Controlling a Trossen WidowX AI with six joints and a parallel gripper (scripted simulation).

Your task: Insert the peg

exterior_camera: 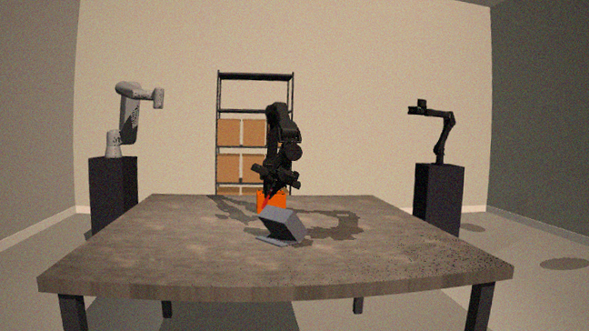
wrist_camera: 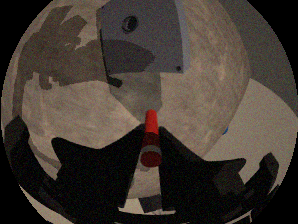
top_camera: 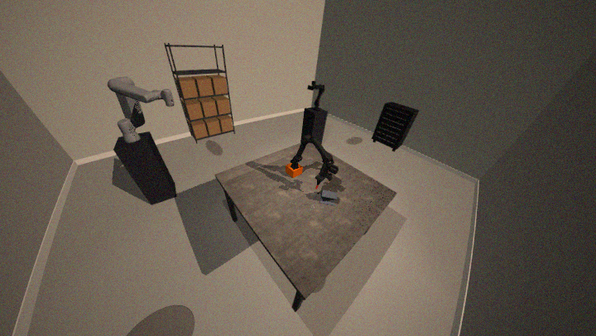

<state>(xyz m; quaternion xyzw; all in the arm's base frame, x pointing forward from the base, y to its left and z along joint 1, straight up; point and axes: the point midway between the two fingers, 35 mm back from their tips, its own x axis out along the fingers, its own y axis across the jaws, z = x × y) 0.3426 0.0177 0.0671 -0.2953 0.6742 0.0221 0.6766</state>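
The grey sloped panel is 100 mm ahead of my gripper tip, 70 mm below it and 60 mm to the left of it. From my gripper tip the other things lie so: red round peg 20 mm above, 10 mm to the left.
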